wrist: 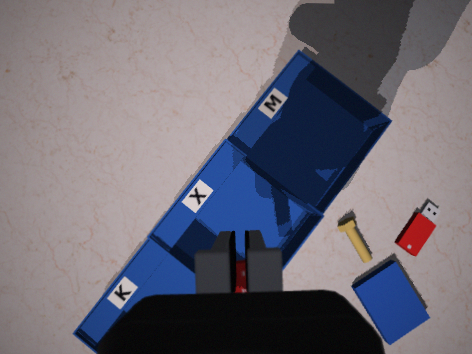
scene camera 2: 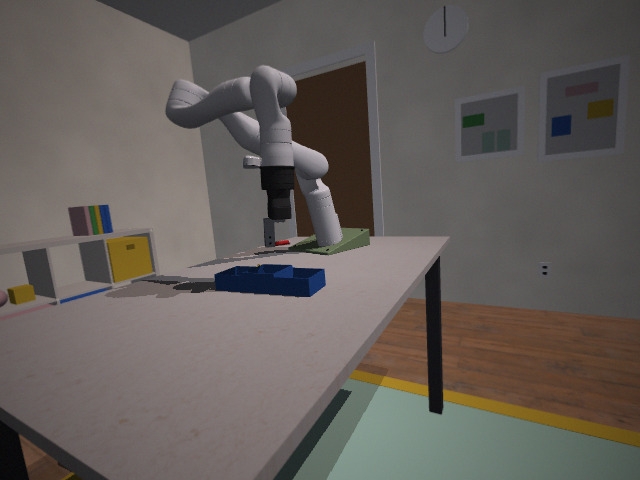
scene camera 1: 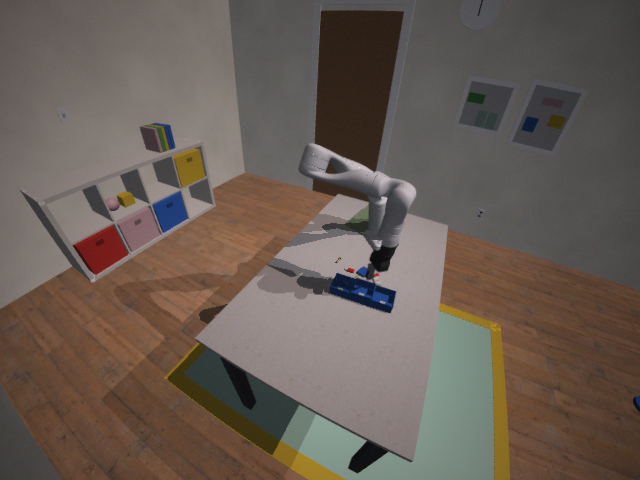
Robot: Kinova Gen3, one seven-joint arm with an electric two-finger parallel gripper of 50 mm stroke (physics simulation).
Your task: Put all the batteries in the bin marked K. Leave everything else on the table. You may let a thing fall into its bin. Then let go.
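Observation:
My gripper is shut on a slim red item with pale spots, apparently the red battery; the fingers hide much of it. The gripper hangs above the table. In the wrist view its fingertips overlap bin X, beside its divider with bin K. Bin K is the right-hand compartment of the blue tray in scene camera 1. In the wrist view it is at lower left, partly hidden by the gripper body. No battery shows in the visible part of bin K.
Bin M is at the tray's other end. Beside the tray lie a brass bolt, a red USB stick and a blue box. A small yellow item and a whitish item are too small to identify.

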